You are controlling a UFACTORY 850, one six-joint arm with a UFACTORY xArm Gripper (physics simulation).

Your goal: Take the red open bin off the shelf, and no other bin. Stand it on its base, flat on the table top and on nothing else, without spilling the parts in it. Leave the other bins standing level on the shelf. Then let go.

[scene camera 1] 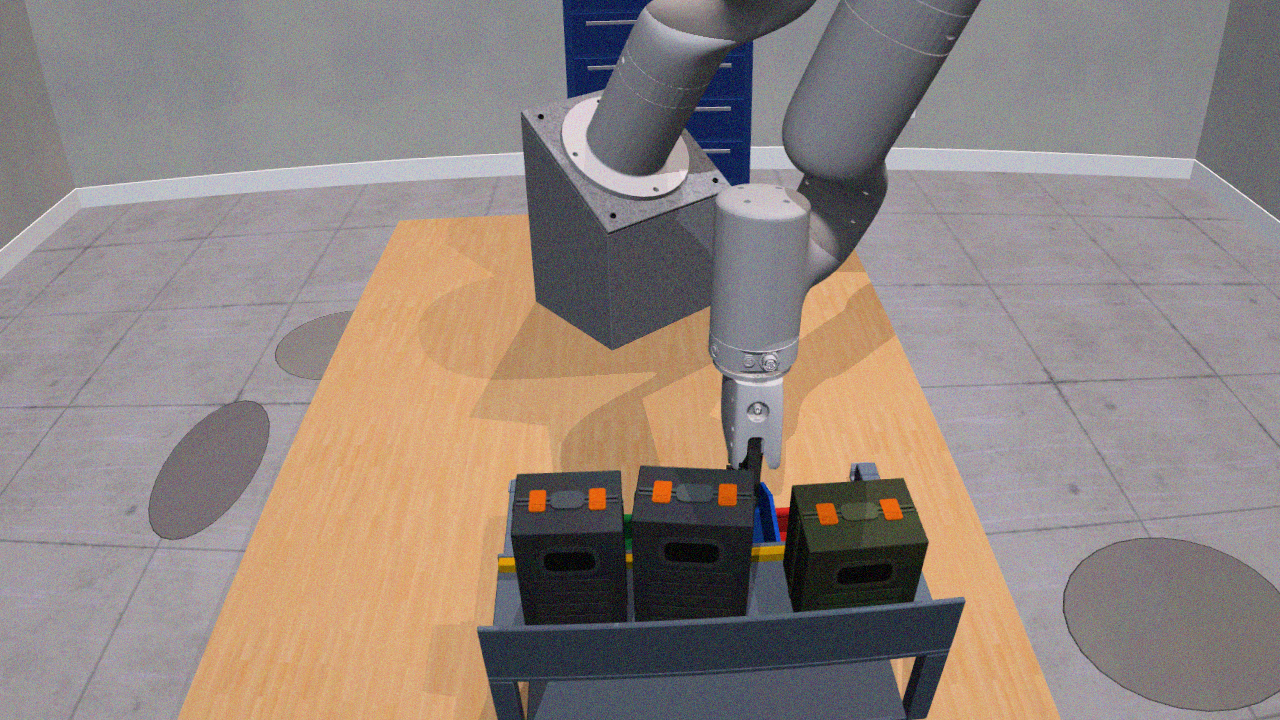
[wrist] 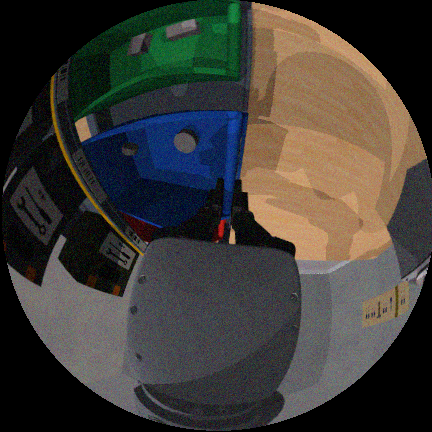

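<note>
The red bin stands on the shelf, mostly hidden behind the blue bin, the green case and my gripper. My gripper is shut on the front wall of the blue bin, not on the red bin. In the scene view the fingertips are hidden behind a dark case. The blue bin looks raised and tilted beside the red one, with two round grey parts inside. The green bin holds grey blocks and sits on the shelf on the blue bin's other side.
Two black cases and a dark green case stand on the shelf behind a yellow strip. The wooden table top lies lower, on the robot's side. The grey robot pedestal stands on it.
</note>
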